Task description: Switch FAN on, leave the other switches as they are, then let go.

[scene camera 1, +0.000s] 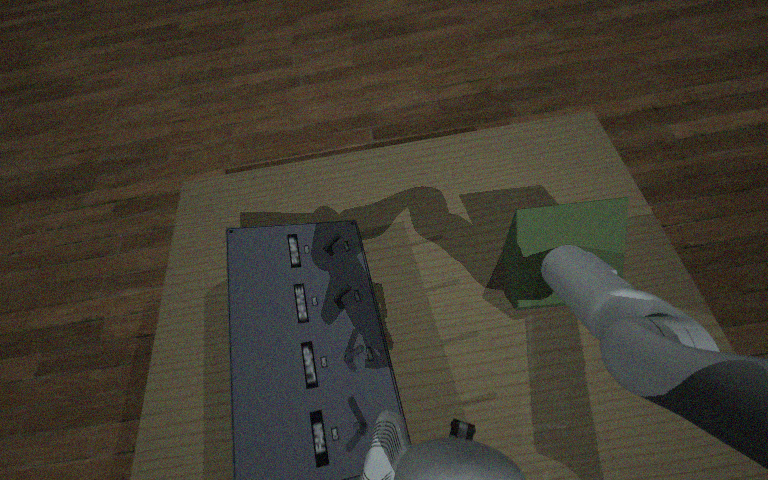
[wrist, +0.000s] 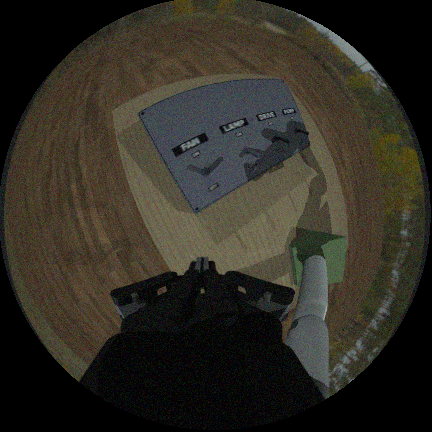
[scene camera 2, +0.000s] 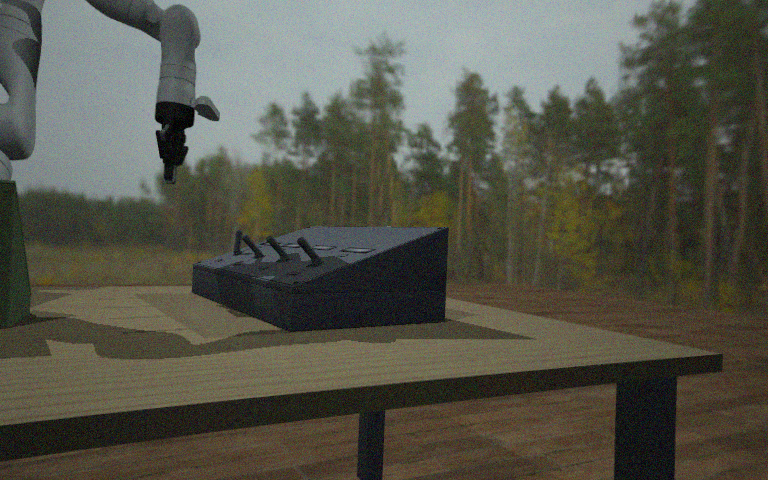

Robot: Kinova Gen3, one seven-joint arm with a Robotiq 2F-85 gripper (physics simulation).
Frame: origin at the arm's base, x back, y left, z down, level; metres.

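Seen in the pictures: gripper, fingertip midpoint: (wrist: 202, 263) (scene camera 2: 169, 183); arm's base, origin of the base link: (scene camera 1: 565, 267) (wrist: 314, 264).
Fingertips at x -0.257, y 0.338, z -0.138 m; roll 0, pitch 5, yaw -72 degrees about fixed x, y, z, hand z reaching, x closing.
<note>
Pixels of each thing's middle, then the offset from my fingertips to it. Level surfaces: height alone.
- dark blue sloped console, body centre: (scene camera 2: 305, 273) (scene camera 1: 312, 339) (wrist: 245, 128) dx -0.242, dy -0.223, dz +0.166 m
- FAN label, body centre: (scene camera 1: 319, 437) (wrist: 189, 143) dx -0.202, dy -0.047, dz +0.116 m
- end lever, body centre: (scene camera 1: 360, 426) (wrist: 206, 168) (scene camera 2: 237, 241) dx -0.134, dy -0.063, dz +0.113 m
- LAMP lever, body centre: (scene camera 1: 354, 352) (scene camera 2: 251, 245) dx -0.148, dy -0.183, dz +0.118 m
- DRIVE lever, body centre: (scene camera 2: 277, 247) (scene camera 1: 342, 292) dx -0.175, dy -0.300, dz +0.118 m
- PUMP lever, body centre: (scene camera 2: 308, 250) (scene camera 1: 332, 240) dx -0.202, dy -0.417, dz +0.118 m
- wooden table, its level: dz +0.224 m
The dark blue sloped console (scene camera 1: 266, 339) (scene camera 2: 379, 308) (wrist: 200, 115) carries four levers. The FAN label (scene camera 1: 318, 438) (wrist: 190, 144) marks the end lever (scene camera 1: 362, 424) (scene camera 2: 237, 243) (wrist: 205, 171), which stands nearly upright in scene camera 2, tilted toward its ON side. The LAMP lever (scene camera 2: 253, 246), DRIVE lever (scene camera 2: 277, 249) and PUMP lever (scene camera 2: 309, 250) lean the other way, toward the low OFF edge. My gripper (scene camera 2: 169, 180) (wrist: 202, 263) is shut and empty, high above and off the console's low edge, apart from every lever. In scene camera 1 its fingertips are hidden.
The green base block (scene camera 1: 572, 226) (scene camera 2: 12, 260) (wrist: 334, 260) under the arm stands on the wooden table (scene camera 1: 481, 362) (scene camera 2: 509, 356) (wrist: 160, 225), apart from the console. Shadows of the arm darken the PUMP, DRIVE and LAMP levers' end of the panel.
</note>
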